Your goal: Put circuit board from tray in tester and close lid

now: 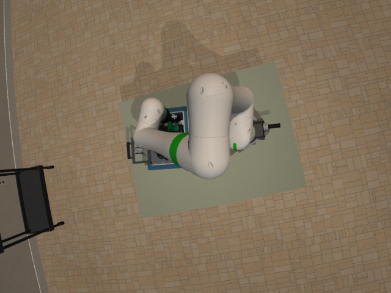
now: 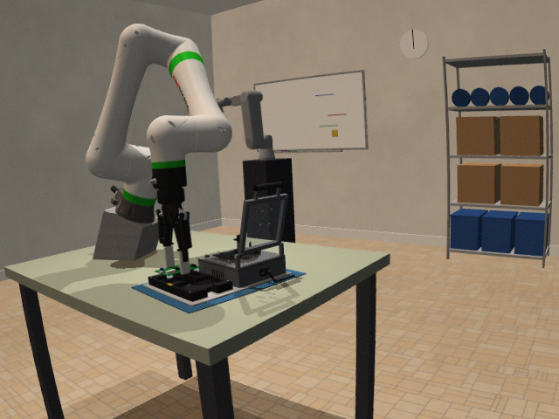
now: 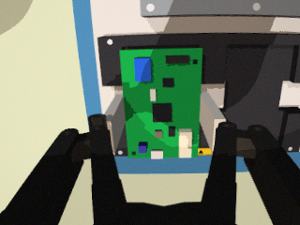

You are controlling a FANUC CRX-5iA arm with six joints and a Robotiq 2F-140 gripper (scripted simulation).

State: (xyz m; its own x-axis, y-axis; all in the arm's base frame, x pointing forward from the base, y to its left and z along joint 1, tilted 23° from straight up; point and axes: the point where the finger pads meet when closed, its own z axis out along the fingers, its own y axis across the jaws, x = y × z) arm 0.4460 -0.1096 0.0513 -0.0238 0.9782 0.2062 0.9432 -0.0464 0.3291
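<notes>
The green circuit board is 20 mm below my hand. From my hand the other things lie so: lid 180 mm to the left, 180 mm ahead, 110 mm above.
</notes>
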